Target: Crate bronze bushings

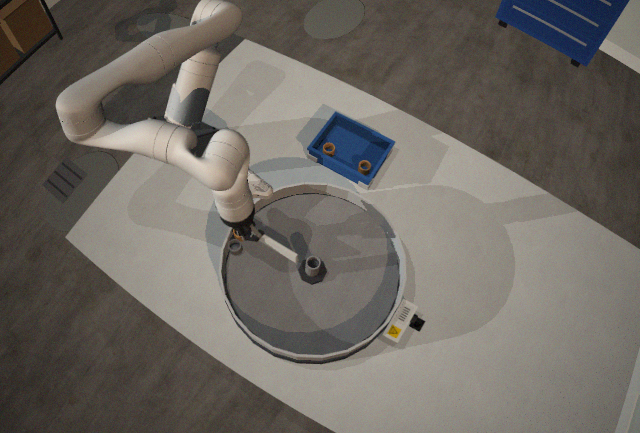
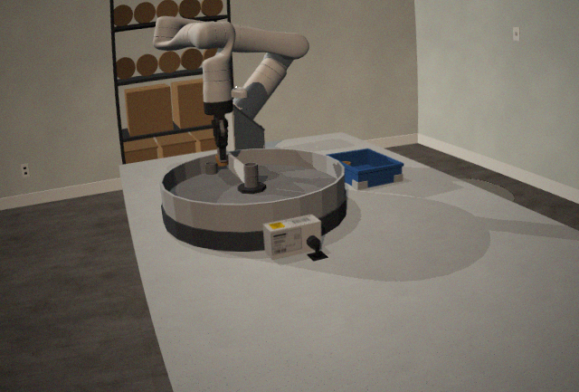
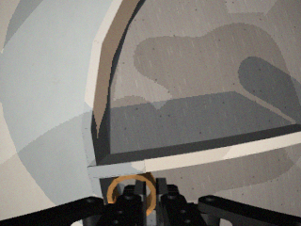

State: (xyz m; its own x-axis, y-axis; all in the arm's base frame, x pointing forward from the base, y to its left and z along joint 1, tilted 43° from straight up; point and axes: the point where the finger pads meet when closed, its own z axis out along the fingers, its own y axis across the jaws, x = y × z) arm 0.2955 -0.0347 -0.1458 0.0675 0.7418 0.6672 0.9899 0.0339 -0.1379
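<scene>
The blue crate is 5 cm ahead of my hand, 38 cm to the left of it and 8 cm below it. The rest, counted from my hand: turning table: 17 cm ahead, 3 cm to the left, 5 cm below.
</scene>
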